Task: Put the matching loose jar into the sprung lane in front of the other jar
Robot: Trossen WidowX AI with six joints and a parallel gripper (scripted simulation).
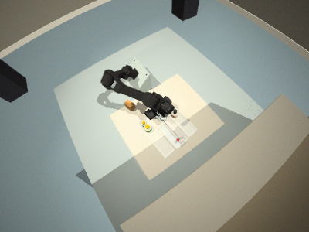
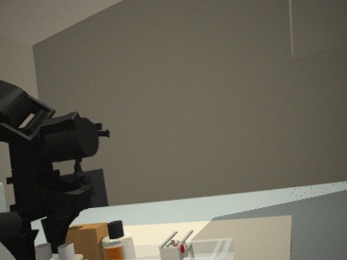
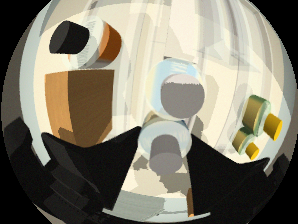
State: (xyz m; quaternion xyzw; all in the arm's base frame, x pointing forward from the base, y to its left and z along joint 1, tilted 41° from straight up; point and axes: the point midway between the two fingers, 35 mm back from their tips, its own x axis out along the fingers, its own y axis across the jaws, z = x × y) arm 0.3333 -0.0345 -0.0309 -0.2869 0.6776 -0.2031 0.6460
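Right now my gripper tip is 7 cm short of the dark-lidded jar, 9 cm to the right of it and 1 cm below it. Round my gripper tip: cream counter: 50 cm ahead, 4 cm to the left, 34 cm above; red mark: 23 cm ahead, 1 cm to the right, 4 cm above; clear sprung lane: 15 cm ahead, 1 cm to the right, 1 cm below.
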